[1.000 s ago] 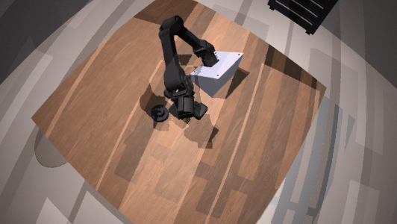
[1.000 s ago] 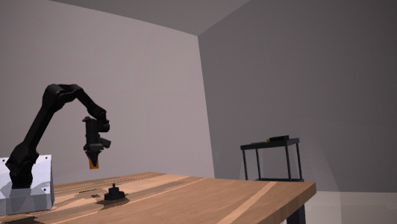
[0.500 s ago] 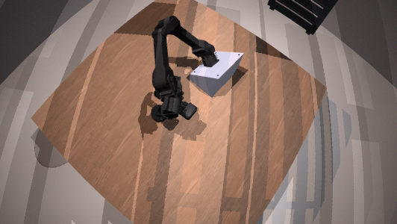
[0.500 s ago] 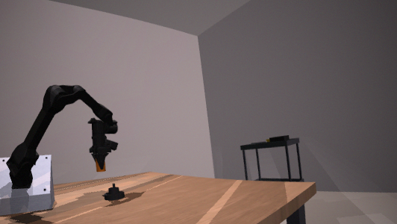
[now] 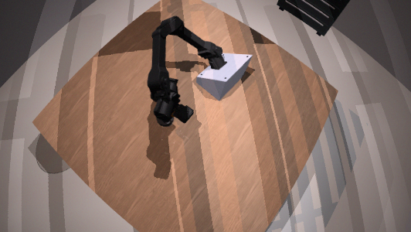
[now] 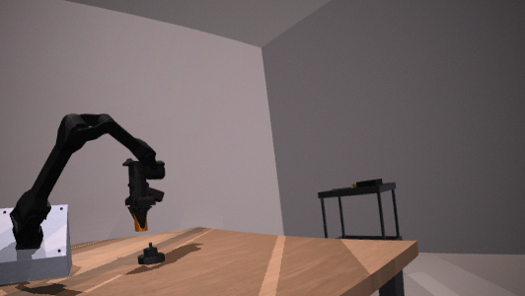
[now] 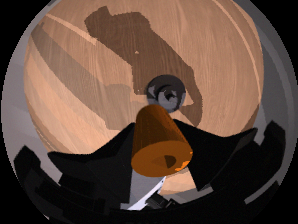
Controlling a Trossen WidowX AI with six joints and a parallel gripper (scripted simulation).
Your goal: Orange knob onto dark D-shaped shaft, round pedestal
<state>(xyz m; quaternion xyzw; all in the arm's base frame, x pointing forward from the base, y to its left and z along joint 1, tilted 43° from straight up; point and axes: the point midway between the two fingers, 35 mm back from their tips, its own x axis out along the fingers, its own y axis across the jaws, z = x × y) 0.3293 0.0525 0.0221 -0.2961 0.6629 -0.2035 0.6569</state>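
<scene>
The round pedestal lies 80 mm below my gripper tip, 40 mm to the right of it and 20 mm ahead of it. From my gripper tip the other things lie so: orange knob: 20 mm above.
</scene>
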